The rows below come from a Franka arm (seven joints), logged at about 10 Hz.
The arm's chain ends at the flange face. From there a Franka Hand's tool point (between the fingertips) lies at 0.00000 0.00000 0.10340 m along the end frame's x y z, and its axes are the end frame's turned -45 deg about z.
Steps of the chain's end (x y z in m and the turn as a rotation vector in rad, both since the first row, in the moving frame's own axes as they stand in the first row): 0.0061, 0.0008, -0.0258, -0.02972, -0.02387, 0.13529; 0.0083, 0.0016, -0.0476, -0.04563, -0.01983, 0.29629; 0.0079, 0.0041, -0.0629, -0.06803, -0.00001, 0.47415; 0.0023, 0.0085, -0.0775, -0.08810, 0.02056, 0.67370; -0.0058, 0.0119, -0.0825, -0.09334, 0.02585, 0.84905
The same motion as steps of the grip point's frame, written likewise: -0.0002, 0.0050, -0.0259, -0.00414, -0.03789, 0.13529; -0.0003, 0.0082, -0.0477, -0.01824, -0.04629, 0.29629; -0.0033, 0.0121, -0.0631, -0.04810, -0.04811, 0.47415; -0.0115, 0.0134, -0.0779, -0.07683, -0.04776, 0.67370; -0.0204, 0.0100, -0.0830, -0.08428, -0.04772, 0.84905
